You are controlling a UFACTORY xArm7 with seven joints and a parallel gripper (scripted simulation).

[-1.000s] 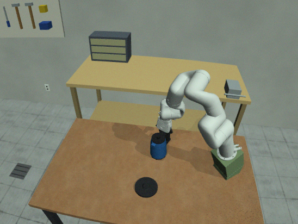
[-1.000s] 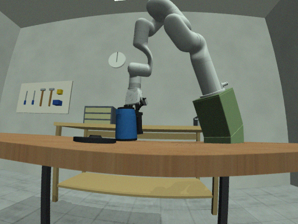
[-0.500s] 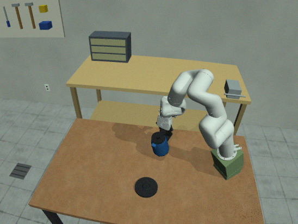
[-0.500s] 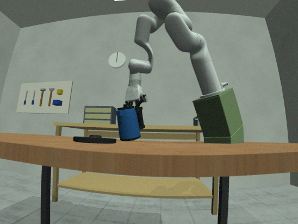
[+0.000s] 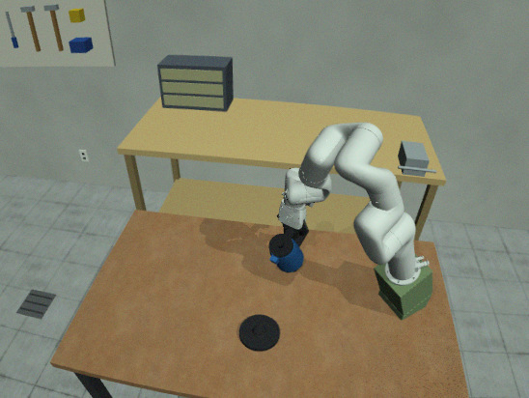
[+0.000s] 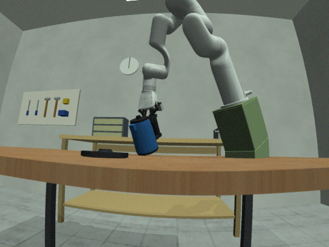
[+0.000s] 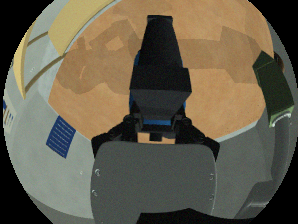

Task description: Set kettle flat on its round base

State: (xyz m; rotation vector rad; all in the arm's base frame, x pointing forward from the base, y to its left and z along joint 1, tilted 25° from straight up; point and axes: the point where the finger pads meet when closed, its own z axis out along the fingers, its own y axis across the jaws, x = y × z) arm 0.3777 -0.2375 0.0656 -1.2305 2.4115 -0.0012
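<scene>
Right now my hand is 7 cm above the blue kettle. From my hand the other things lie so: round black base 34 cm to the left, 19 cm below, 11 cm ahead.
</scene>
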